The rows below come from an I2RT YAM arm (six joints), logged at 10 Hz.
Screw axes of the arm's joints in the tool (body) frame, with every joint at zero. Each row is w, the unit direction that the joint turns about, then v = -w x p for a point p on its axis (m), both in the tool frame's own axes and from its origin. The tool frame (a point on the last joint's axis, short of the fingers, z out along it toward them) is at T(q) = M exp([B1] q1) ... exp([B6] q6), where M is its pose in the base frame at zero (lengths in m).
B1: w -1 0 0 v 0.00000 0.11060 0.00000
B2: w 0 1 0 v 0.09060 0.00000 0.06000
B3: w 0 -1 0 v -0.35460 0.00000 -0.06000
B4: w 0 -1 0 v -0.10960 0.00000 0.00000
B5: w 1 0 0 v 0.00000 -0.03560 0.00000
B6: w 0 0 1 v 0.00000 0.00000 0.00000
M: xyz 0.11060 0.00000 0.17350 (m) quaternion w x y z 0.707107 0 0.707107 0
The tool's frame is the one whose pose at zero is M.
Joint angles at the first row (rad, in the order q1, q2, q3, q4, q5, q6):
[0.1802, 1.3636, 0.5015, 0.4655, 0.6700, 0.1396]
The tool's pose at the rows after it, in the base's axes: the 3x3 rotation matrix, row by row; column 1 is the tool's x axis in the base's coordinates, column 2 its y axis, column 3 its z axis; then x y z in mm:
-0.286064 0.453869 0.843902; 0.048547 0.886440 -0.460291; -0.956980 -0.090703 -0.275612; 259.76 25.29 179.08
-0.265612 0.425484 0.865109; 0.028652 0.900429 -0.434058; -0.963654 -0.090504 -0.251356; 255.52 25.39 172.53
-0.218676 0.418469 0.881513; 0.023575 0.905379 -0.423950; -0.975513 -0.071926 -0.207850; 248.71 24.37 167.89
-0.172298 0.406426 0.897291; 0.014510 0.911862 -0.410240; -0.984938 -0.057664 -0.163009; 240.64 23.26 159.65
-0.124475 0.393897 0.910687; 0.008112 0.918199 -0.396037; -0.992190 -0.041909 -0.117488; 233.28 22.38 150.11
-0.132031 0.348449 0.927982; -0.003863 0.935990 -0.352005; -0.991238 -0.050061 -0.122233; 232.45 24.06 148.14
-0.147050 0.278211 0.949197; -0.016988 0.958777 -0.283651; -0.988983 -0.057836 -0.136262; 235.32 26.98 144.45
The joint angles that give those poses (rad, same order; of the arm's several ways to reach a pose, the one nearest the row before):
[0.1795, 1.3693, 0.4538, 0.5625, 0.6479, 0.1243]
[0.1798, 1.3812, 0.4099, 0.6571, 0.6209, 0.0932]
[0.1796, 1.3861, 0.3573, 0.7720, 0.6121, 0.0762]
[0.1795, 1.4131, 0.2945, 0.9200, 0.5990, 0.0546]
[0.1797, 1.4696, 0.2354, 1.0927, 0.5852, 0.0363]
[0.1815, 1.4752, 0.2276, 1.1046, 0.5395, 0.0233]
[0.1819, 1.5025, 0.2320, 1.1173, 0.4676, 0.0111]

